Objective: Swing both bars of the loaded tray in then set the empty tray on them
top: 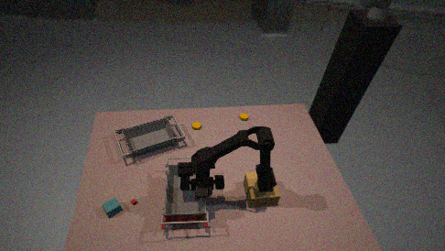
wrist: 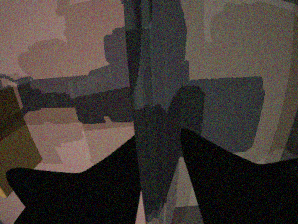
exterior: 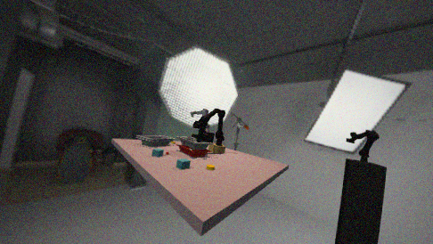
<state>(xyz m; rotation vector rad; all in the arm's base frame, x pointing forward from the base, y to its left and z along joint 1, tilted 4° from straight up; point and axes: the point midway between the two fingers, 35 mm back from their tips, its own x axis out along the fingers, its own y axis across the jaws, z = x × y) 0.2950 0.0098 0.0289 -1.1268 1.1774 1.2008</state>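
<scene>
Now: gripper tip 70 mm short of the grey tray and 30 mm below it. From my gripper tip the other things lie so: red block: 300 mm ahead, 20 mm to the right, 70 mm below.
</scene>
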